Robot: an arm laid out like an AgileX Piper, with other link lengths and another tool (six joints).
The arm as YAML. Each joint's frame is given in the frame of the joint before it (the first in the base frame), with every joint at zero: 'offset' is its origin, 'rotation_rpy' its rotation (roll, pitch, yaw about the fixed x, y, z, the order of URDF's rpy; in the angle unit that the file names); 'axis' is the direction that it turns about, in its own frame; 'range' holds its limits. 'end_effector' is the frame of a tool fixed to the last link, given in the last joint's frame.
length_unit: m
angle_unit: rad
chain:
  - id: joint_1
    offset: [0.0, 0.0, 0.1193]
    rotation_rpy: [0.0, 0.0, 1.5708]
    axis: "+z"
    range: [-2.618, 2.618]
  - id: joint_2
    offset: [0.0, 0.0, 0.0]
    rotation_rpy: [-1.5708, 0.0, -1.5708]
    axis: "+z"
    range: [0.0, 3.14]
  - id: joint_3
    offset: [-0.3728, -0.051, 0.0]
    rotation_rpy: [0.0, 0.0, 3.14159]
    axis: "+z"
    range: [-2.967, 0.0]
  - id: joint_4
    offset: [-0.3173, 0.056, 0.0]
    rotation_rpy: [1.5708, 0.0, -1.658]
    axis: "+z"
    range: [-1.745, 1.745]
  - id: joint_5
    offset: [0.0, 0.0, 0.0]
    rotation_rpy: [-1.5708, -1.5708, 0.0]
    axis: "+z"
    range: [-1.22, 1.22]
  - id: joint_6
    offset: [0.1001, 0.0, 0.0]
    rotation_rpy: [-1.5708, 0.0, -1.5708]
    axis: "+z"
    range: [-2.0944, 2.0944]
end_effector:
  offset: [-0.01, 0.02, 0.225]
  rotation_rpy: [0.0, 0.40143, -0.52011]
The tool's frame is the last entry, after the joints.
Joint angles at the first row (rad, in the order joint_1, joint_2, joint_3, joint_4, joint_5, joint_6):
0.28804, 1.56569, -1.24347, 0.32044, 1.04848, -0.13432
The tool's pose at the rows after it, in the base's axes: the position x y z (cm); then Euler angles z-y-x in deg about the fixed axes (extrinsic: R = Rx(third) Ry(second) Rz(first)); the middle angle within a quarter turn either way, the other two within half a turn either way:
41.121 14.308 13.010 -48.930 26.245 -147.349
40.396 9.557 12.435 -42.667 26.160 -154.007
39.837 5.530 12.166 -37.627 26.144 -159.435
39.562 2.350 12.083 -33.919 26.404 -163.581
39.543 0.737 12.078 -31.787 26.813 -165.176
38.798 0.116 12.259 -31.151 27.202 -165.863
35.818 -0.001 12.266 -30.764 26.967 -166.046
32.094 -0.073 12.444 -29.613 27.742 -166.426
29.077 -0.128 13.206 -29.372 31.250 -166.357
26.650 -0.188 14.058 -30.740 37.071 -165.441
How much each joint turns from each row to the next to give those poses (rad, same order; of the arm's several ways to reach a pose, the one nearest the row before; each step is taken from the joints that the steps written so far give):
-0.06916, -0.00112, -0.00002, -0.07935, 0.06382, 0.05709
-0.06075, -0.00002, 0.00003, -0.07260, 0.05239, 0.05329
-0.05366, 0.00000, -0.00001, -0.05999, 0.03400, 0.03803
-0.04338, -0.00001, 0.00001, -0.04733, 0.01569, 0.02566
-0.03143, 0.00001, 0.00000, -0.01209, 0.00229, 0.00551
-0.00939, -0.02382, 0.02193, -0.00767, -0.00218, 0.00358
-0.00129, -0.07399, 0.07929, -0.00048, -0.00001, 0.00369
-0.00071, -0.10736, 0.09978, -0.00001, -0.00212, 0.01992
0.00001, -0.13594, 0.09651, -0.00040, -0.01995, 0.01750
-0.00002, -0.16291, 0.10249, 0.00001, -0.04314, 0.00394

